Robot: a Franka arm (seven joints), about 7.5 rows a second.
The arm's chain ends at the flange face. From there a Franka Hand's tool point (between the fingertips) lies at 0.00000 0.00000 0.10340 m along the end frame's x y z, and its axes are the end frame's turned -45 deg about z.
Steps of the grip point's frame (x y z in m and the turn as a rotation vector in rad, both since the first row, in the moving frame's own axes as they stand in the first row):
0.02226, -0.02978, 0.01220, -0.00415, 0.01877, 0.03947
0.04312, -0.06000, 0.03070, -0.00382, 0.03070, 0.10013
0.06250, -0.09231, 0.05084, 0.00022, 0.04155, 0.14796
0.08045, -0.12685, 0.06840, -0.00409, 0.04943, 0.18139
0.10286, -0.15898, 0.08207, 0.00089, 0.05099, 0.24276
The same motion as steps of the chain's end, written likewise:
-0.00701, -0.03576, 0.01222, 0.01034, 0.01621, 0.03947
-0.01455, -0.07108, 0.03075, 0.01901, 0.02441, 0.10013
-0.02431, -0.10665, 0.05093, 0.02954, 0.02922, 0.14796
-0.03700, -0.14364, 0.06853, 0.03206, 0.03784, 0.18139
-0.04377, -0.18184, 0.08220, 0.03668, 0.03543, 0.24276

